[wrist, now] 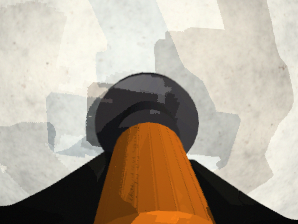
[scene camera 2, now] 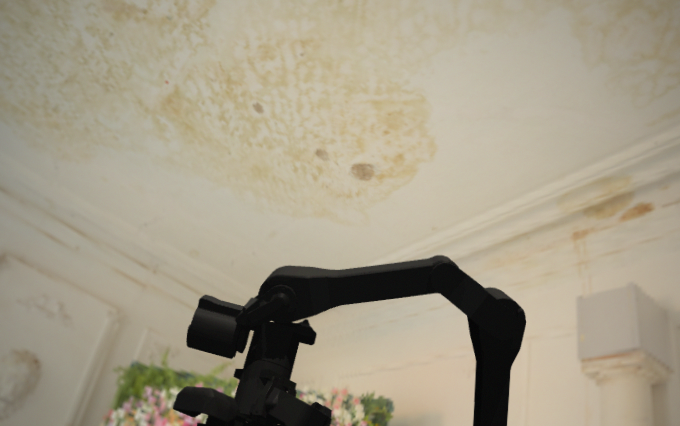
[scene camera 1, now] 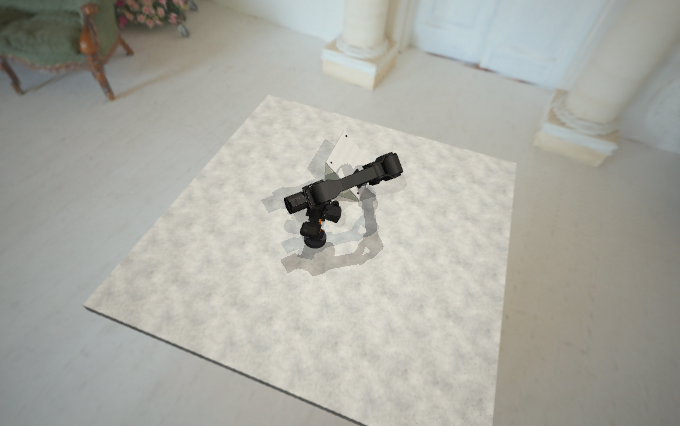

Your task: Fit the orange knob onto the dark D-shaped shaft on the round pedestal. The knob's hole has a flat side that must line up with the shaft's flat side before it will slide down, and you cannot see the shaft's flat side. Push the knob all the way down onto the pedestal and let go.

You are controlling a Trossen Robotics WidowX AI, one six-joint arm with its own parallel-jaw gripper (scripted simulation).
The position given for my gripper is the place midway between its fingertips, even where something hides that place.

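Observation:
My gripper (scene camera 1: 315,228) holds an orange knob, and you get my gripper (wrist: 148,163) in the wrist view as well.

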